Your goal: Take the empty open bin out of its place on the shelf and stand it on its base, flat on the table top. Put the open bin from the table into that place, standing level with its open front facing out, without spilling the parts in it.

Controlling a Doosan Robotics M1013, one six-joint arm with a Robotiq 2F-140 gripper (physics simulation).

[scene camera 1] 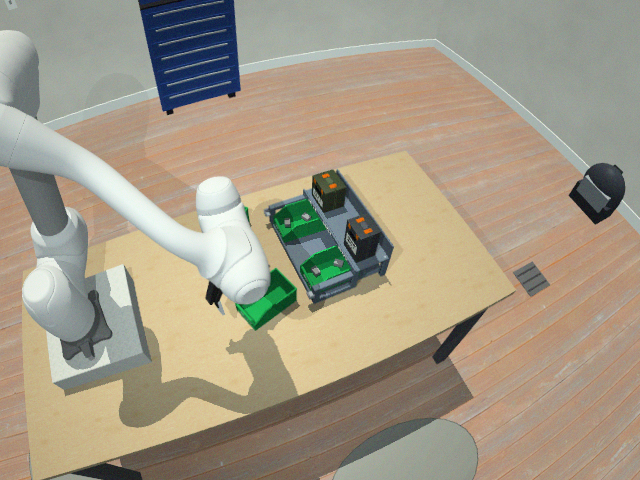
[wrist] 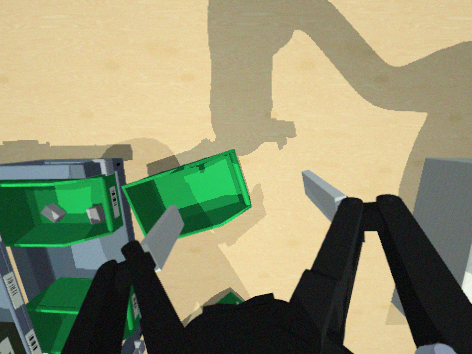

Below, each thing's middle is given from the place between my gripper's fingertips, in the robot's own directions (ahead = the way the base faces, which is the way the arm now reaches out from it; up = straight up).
My gripper is now 410 mm short of the black case [scene camera 1: 362,235], 30 mm below it and 20 mm to the left of it. The rest, counted from my hand: olive case [scene camera 1: 328,190] (440 mm ahead, 210 mm to the left, 20 mm above).
